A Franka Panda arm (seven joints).
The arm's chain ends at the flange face. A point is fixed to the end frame.
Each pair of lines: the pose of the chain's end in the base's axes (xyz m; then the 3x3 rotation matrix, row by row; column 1 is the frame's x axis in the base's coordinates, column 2 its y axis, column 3 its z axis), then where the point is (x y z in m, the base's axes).
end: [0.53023 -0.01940 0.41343], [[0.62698 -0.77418 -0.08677], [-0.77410 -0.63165 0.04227], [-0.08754 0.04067 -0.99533]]
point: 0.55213 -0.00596 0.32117
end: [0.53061 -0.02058 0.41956], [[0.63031 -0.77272 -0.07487], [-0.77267 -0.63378 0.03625], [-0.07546 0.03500 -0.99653]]
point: 0.55358 -0.00760 0.32749
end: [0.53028 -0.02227 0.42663], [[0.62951 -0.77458 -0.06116], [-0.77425 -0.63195 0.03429], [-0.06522 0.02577 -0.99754]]
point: 0.55454 -0.00954 0.33486
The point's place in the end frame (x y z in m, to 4 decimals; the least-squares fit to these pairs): 0.0114 -0.0292 0.0905
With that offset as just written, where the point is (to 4 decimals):
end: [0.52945 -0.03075 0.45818], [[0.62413 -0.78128 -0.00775], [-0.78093 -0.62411 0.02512], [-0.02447 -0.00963 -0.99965]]
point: 0.5587 -0.0192 0.3677
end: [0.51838 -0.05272 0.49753], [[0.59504 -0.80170 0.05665], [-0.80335 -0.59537 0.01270], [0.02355 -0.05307 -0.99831]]
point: 0.5537 -0.0433 0.4090
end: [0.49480 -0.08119 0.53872], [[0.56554 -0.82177 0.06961], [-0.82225 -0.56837 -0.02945], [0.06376 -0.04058 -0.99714]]
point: 0.5315 -0.0766 0.4504
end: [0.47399 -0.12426 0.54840], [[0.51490 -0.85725 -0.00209], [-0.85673 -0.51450 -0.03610], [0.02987 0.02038 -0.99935]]
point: 0.5047 -0.1223 0.4577
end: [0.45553 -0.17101 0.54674], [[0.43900 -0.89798 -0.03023], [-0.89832 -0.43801 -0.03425], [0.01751 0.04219 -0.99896]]
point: 0.4840 -0.1716 0.4553
